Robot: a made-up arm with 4 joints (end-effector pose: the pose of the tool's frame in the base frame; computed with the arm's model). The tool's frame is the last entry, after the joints.
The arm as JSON. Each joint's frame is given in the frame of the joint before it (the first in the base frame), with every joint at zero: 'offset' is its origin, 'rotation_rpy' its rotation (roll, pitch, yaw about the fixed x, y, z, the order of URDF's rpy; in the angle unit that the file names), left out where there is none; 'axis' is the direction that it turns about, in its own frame. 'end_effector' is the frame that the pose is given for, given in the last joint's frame.
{
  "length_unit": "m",
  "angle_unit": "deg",
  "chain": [
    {
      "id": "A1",
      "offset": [
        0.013,
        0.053,
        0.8
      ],
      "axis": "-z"
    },
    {
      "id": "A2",
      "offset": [
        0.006,
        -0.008,
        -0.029
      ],
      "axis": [
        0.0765,
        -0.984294,
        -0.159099
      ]
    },
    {
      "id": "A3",
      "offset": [
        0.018,
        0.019,
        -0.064
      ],
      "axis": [
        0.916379,
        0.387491,
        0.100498
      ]
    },
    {
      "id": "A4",
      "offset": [
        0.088,
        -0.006,
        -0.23
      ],
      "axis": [
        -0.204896,
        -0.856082,
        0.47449
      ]
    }
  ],
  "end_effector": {
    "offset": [
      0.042,
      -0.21,
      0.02
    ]
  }
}
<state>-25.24 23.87 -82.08 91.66</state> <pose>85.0 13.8 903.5 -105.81 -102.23 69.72</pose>
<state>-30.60 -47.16 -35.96 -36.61</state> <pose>191.6 -197.6 607.6 -48.84 42.57 16.29</pose>
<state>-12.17 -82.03 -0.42 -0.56</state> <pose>-122.8 -227.1 570.0 -15.39 80.29 23.02</pose>
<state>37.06 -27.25 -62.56 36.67</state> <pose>60.0 -214.9 775.7 -63.27 -2.23 10.18</pose>
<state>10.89 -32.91 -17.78 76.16</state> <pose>101.1 -117.9 612.6 -21.08 -34.62 44.02</pose>
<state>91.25 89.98 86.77 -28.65</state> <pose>205.1 -288.3 737.8 23.48 -51.83 -27.96</pose>
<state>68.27 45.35 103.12 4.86</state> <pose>330.9 -15.2 585.0 67.48 -52.28 -15.72</pose>
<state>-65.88 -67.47 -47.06 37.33</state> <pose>245.8 85.9 608.6 -42.08 -5.31 122.48</pose>
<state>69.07 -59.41 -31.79 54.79</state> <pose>-124.3 -99.6 589.6 -15.08 11.70 -9.90</pose>
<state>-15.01 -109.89 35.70 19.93</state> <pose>-284.5 -170.6 759.2 6.26 106.18 5.38</pose>
